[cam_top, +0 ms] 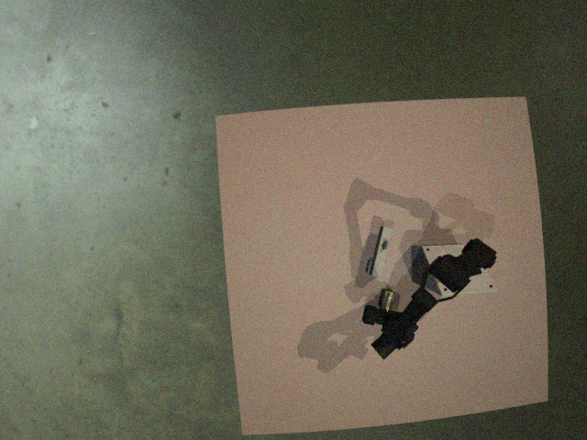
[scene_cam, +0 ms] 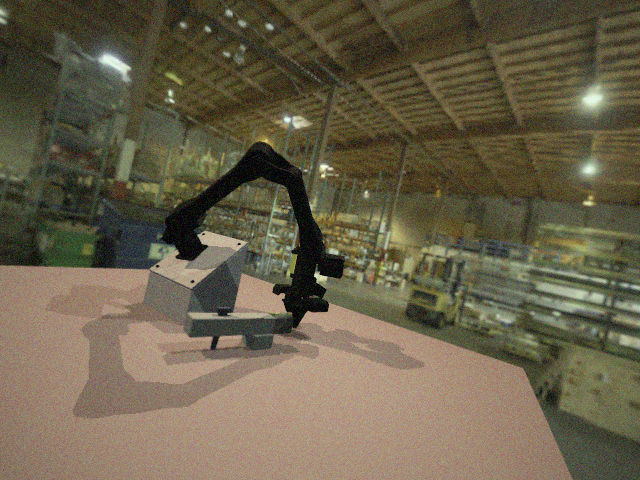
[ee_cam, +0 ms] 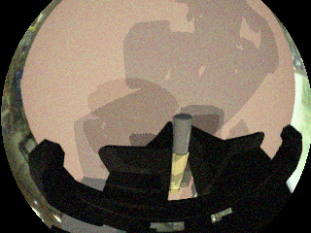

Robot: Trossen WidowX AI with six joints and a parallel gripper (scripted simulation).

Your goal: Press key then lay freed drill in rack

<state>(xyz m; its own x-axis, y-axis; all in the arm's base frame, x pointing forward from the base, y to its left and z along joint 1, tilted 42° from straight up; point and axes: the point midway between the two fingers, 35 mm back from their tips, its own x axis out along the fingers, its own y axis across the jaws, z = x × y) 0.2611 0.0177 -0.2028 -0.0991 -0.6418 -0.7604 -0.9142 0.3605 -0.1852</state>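
The drill lies 4 cm to the right of my gripper tip, 4 cm above it and 2 cm behind it. Also, from my gripper tip: dark key (26 cm to the right, 4 cm above, 3 cm behind); grey rack (5 cm to the right, 2 cm behind, 1 cm above).
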